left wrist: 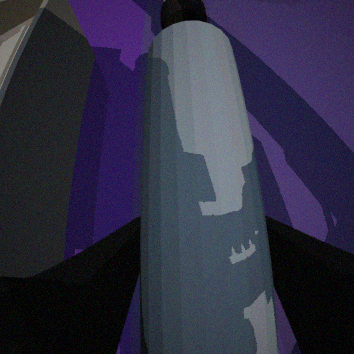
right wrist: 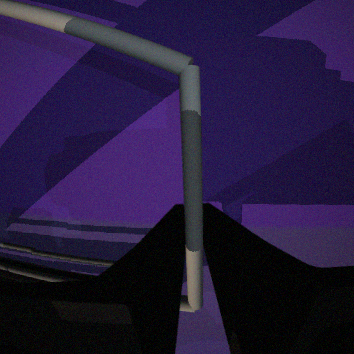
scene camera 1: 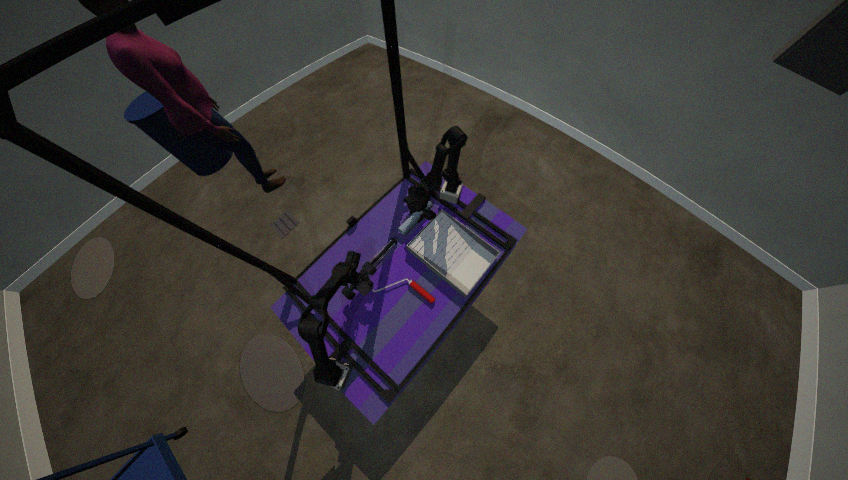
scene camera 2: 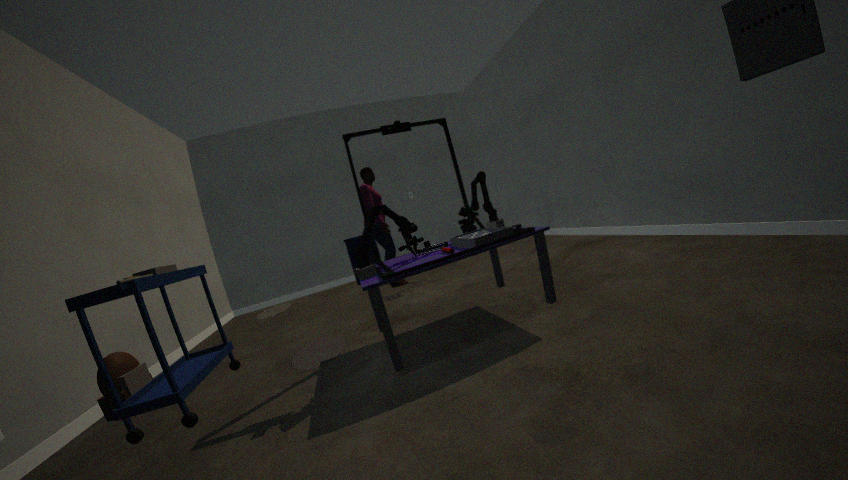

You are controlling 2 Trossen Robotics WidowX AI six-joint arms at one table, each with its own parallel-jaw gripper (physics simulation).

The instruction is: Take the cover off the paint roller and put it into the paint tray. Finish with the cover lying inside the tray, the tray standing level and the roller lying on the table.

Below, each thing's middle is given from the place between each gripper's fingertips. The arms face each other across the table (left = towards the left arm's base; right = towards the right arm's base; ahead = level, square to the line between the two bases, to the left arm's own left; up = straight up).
I see the roller cover (left wrist: 205,271) 3 cm ahead of my right hand, 43 cm to the left of it and 2 cm above it. From my right hand the other things lie so: white paint tray (scene camera 1: 460,257): 29 cm ahead, 36 cm to the left, 2 cm above.
Now: the white paint tray 27 cm ahead of my left hand, 6 cm to the right of it and 1 cm above it. Also, from my left hand: roller cover (1 cm to the left, 1 cm above).
